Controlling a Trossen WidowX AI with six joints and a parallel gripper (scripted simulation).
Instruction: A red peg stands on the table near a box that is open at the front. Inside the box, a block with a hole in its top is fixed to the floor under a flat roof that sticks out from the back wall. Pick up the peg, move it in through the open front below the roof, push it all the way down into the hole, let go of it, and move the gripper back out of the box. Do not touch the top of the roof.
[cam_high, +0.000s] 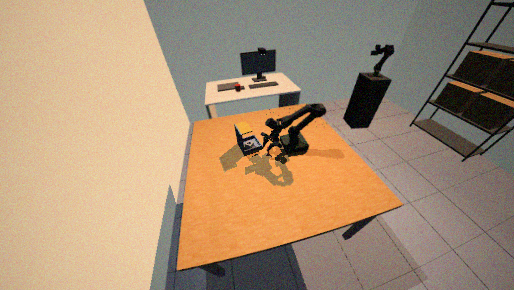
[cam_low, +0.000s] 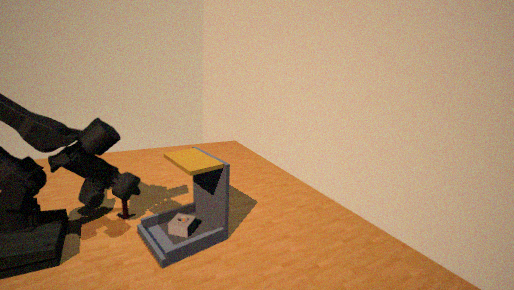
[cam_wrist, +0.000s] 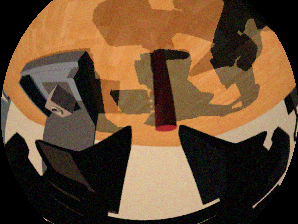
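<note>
My gripper tip is 3 cm past the red peg, 2 cm to the left of it and 3 cm above it. Also, from my gripper tip: back wall 19 cm ahead, 10 cm to the right, 3 cm above; then yellow roof 15 cm ahead, 12 cm to the right, 12 cm above.
</note>
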